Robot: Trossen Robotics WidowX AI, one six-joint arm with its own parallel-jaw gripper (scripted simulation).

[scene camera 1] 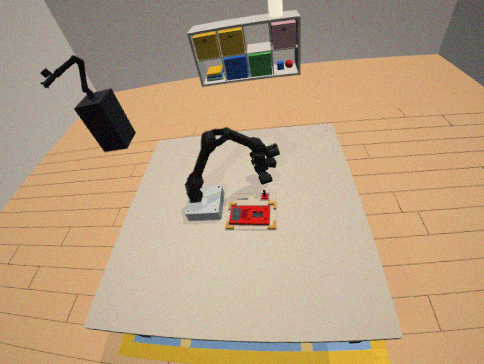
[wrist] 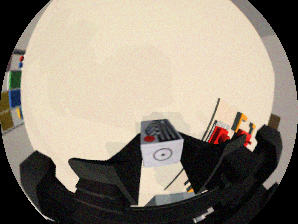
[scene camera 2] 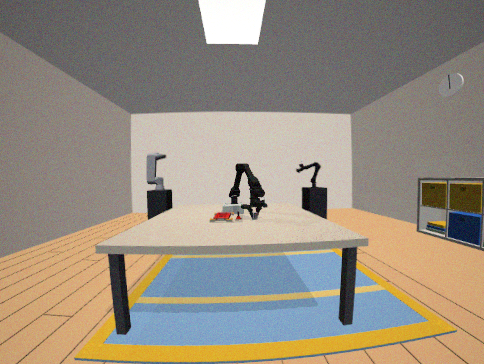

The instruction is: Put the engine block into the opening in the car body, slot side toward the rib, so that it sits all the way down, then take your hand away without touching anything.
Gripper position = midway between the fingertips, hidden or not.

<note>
My gripper (wrist: 156, 134) holds an engine block (wrist: 161, 144). Also in view: a red car body (scene camera 1: 240, 215).
</note>
